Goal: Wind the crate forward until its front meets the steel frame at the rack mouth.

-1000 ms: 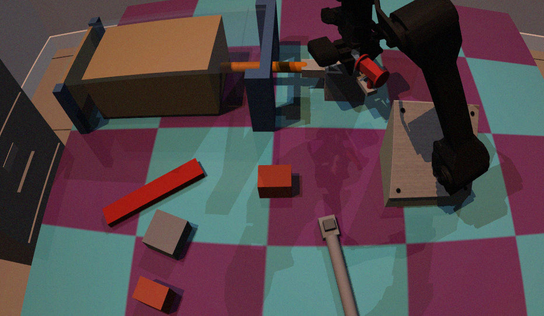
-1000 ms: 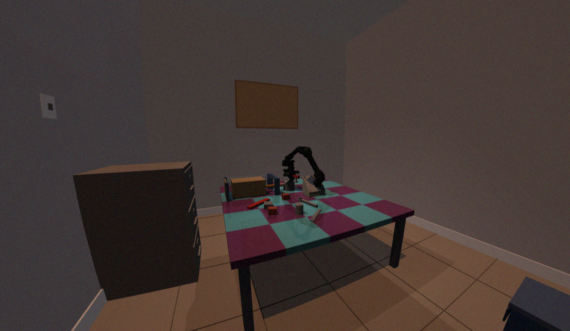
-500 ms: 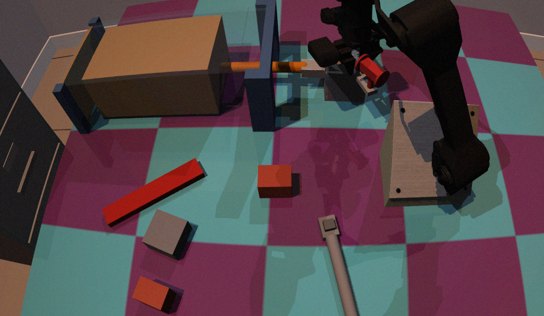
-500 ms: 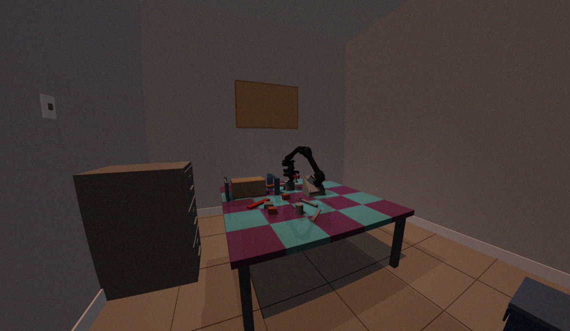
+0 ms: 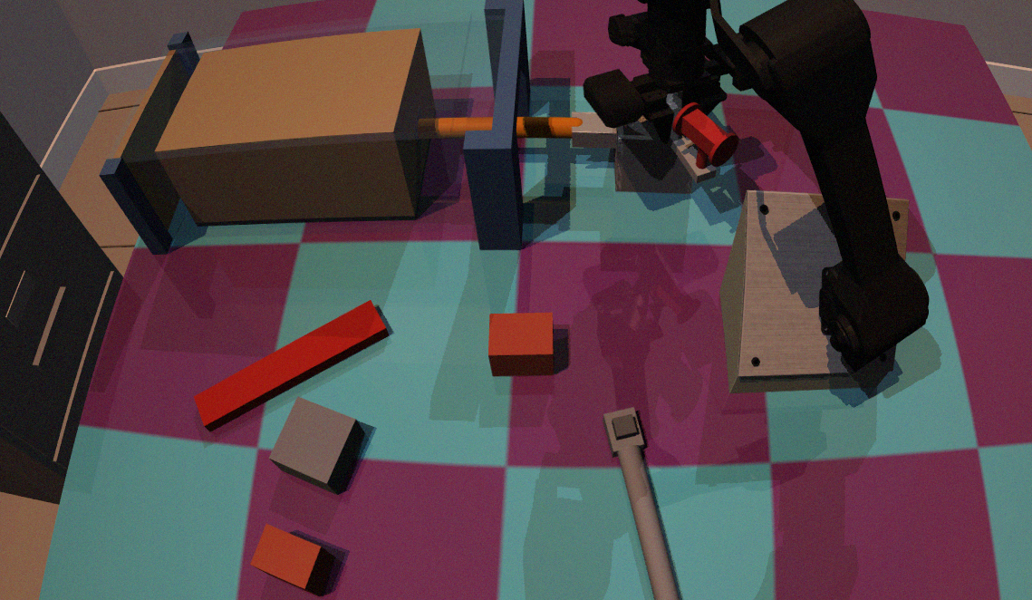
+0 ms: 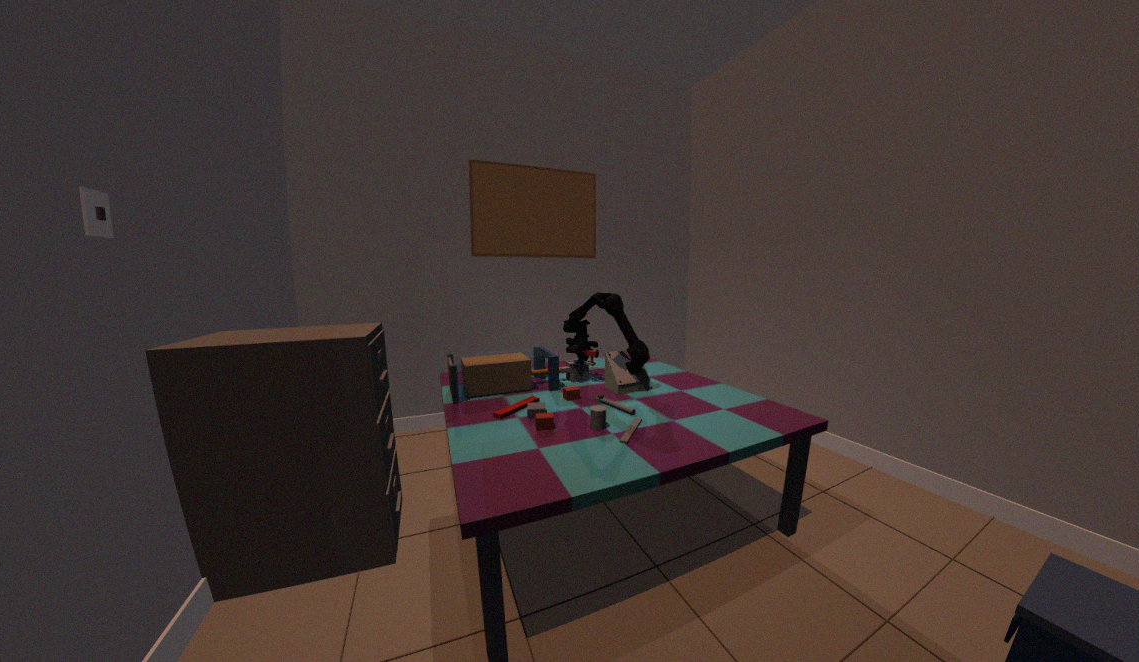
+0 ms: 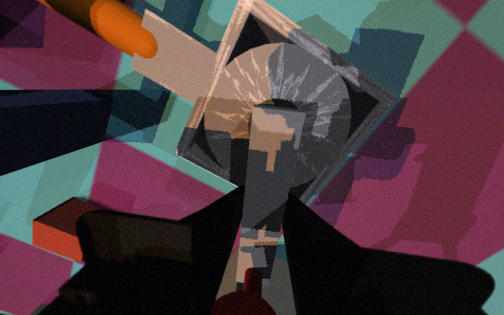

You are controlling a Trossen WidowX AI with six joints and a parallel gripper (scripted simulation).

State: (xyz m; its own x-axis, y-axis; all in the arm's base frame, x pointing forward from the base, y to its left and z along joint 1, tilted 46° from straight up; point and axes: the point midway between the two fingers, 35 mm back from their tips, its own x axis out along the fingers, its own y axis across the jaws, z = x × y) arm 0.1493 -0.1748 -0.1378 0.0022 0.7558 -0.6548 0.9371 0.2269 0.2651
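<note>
Right now my gripper tip is 20 mm to the right of the grey crank handle, 20 mm below it and 10 mm past it. Also, from my gripper tip: blue steel frame: 170 mm ahead, 50 mm to the right, 20 mm above; then red knob: 50 mm to the left, 50 mm above, 20 mm behind; then grey winch: 60 mm below, 50 mm to the right.
</note>
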